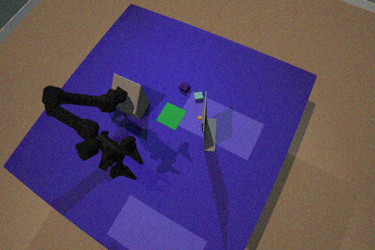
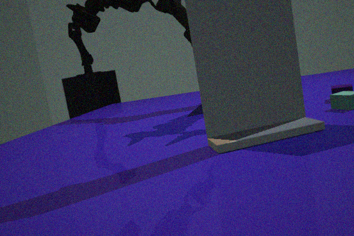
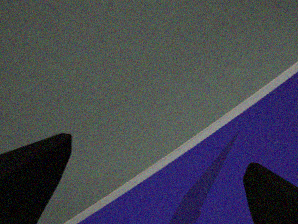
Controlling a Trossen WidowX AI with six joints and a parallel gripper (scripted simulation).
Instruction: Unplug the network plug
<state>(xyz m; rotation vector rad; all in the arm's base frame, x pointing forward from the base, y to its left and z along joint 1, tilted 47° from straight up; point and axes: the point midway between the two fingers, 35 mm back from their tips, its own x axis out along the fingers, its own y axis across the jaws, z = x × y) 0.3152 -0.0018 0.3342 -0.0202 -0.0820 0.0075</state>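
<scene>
Now: gripper tip 320 mm to the right of the network plug, 90 mm above it and 60 mm short of it. The rest, counted from my gripper tip: green marked square: 320 mm to the left, 320 mm below, 140 mm behind; then teal cube: 490 mm to the left, 310 mm below, 70 mm behind; then upright grey panel: 330 mm to the left, 180 mm below, 80 mm ahead.
</scene>
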